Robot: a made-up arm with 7 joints.
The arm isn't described. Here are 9 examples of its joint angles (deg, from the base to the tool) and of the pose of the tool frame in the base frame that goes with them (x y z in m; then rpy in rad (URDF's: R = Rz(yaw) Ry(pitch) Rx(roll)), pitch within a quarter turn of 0, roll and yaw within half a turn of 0).
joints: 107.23 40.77 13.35 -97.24 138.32 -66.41 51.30
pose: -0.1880 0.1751 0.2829 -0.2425 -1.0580 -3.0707
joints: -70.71 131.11 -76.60 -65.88 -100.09 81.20 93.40
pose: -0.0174 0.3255 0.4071 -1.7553 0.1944 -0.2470
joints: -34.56 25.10 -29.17 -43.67 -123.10 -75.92 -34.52
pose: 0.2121 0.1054 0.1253 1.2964 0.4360 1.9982
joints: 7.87 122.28 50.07 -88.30 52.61 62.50 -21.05
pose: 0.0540 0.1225 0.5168 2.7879 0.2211 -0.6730
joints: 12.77 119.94 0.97 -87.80 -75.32 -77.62 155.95
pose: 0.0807 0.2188 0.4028 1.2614 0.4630 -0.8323
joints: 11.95 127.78 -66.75 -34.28 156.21 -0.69 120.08
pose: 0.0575 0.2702 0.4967 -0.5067 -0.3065 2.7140
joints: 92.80 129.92 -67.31 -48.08 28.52 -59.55 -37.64
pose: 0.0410 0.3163 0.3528 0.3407 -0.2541 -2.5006
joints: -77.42 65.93 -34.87 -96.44 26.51 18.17 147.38
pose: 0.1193 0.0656 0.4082 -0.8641 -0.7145 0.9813
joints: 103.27 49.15 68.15 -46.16 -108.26 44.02 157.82
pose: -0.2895 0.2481 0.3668 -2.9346 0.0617 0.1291
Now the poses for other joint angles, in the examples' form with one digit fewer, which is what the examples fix.
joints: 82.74 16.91 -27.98 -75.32 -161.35 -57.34 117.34
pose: -0.258 0.069 0.194 -0.077 -0.039 -1.523
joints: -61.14 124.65 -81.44 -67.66 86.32 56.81 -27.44
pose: 0.026 0.273 0.444 1.857 0.438 -0.201
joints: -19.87 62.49 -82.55 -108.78 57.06 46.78 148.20
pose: 0.103 0.068 0.192 1.192 0.566 1.140
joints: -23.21 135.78 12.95 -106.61 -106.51 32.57 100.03
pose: 0.083 0.143 0.496 -1.706 0.854 -0.714
